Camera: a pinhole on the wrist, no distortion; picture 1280 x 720 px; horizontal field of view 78.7 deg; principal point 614.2 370.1 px. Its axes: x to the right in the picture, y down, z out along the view. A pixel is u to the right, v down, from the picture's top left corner.
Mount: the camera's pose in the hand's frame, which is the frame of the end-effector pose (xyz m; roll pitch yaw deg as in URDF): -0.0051 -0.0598 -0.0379 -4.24 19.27 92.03
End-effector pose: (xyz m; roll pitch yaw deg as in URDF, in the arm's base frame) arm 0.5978 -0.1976 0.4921 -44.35 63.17 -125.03
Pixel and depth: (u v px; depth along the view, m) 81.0 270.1 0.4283
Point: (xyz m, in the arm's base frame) 0.5060 -0.6555 0.6830
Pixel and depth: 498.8 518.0 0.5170
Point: 0.7607 -0.5727 0.7619
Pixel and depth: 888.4 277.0 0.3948
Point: 0.8482 -0.4476 0.5191
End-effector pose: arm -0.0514 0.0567 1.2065 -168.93 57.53 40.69
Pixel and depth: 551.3 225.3 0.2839
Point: -0.2154 -0.0420 1.0582
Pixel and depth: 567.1 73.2 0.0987
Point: -0.1025 0.0679 1.1580
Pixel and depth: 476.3 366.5 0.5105
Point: -0.4137 -0.1634 0.9919
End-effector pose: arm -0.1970 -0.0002 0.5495 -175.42 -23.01 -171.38
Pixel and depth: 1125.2 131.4 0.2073
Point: -0.2983 0.1158 0.4460
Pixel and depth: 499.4 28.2 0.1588
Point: -0.2854 -0.0497 0.4576
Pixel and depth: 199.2 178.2 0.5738
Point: -0.4862 -0.2467 0.0361
